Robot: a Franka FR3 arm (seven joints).
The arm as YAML. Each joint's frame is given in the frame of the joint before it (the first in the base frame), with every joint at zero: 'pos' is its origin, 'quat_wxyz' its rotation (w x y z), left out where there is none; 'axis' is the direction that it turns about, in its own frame. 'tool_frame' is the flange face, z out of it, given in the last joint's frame.
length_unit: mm
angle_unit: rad
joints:
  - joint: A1
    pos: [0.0, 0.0, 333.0]
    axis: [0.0, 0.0, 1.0]
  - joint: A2
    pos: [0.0, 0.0, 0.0]
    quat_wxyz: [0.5, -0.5, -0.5, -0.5]
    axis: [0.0, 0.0, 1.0]
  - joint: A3
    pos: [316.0, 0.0, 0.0]
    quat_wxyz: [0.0, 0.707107, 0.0, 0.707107]
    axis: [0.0, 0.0, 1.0]
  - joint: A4
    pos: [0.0, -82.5, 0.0]
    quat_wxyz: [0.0, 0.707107, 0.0, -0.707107]
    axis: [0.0, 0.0, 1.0]
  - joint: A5
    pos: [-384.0, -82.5, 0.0]
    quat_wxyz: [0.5, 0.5, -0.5, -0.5]
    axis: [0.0, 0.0, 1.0]
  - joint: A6
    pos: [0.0, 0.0, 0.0]
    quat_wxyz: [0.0, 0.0, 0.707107, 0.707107]
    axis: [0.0, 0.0, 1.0]
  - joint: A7
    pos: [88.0, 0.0, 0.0]
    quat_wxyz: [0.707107, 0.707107, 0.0, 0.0]
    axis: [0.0, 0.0, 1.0]
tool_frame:
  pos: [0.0, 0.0, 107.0]
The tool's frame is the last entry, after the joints.
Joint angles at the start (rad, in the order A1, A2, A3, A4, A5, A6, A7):
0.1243, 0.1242, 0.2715, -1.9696, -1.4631, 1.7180, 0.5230
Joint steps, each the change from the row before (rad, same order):
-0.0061, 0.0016, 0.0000, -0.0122, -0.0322, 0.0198, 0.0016
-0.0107, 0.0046, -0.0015, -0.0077, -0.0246, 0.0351, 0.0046
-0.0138, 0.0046, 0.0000, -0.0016, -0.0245, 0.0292, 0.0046
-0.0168, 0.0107, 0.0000, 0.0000, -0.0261, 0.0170, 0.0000
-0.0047, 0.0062, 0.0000, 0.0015, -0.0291, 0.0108, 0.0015
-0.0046, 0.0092, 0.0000, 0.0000, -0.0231, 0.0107, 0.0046
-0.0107, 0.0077, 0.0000, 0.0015, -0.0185, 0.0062, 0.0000
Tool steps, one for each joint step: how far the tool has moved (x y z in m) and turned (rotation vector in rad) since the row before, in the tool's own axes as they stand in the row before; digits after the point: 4 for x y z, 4 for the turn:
0.0003, -0.0042, 0.0026, -0.0161, 0.0249, -0.0158
0.0014, -0.0049, 0.0047, -0.0008, 0.0286, -0.0095
0.0014, -0.0017, 0.0058, -0.0037, 0.0227, -0.0039
0.0003, -0.0035, 0.0094, -0.0084, 0.0093, -0.0127
0.0021, -0.0010, 0.0025, -0.0161, 0.0183, -0.0090
0.0018, -0.0040, 0.0029, -0.0091, 0.0149, -0.0087
-0.0002, -0.0021, 0.0064, -0.0084, 0.0032, -0.0086

